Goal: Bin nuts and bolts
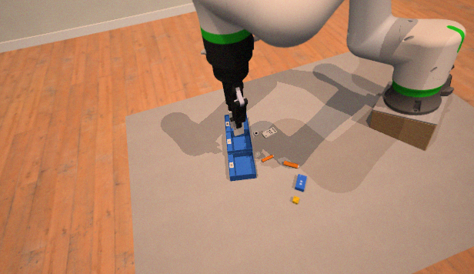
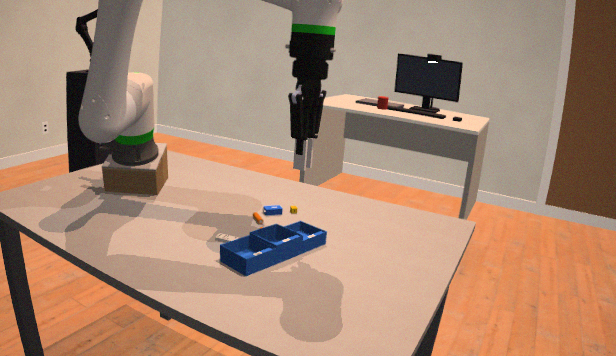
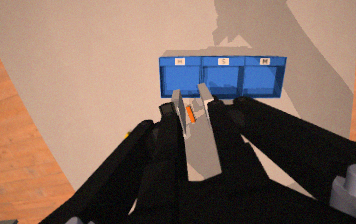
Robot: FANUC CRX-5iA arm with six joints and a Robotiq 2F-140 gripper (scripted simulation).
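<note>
Now: hand 110 mm past the grey nut, 80 mm to the left of it and 210 mm above it. From my hand the other things lie so: blue bin 30 mm behind, 60 mm to the right, 200 mm below; then orange stick 90 mm behind, 30 mm to the left, 210 mm below; then white domino 150 mm behind, 50 mm to the right, 210 mm below.
</note>
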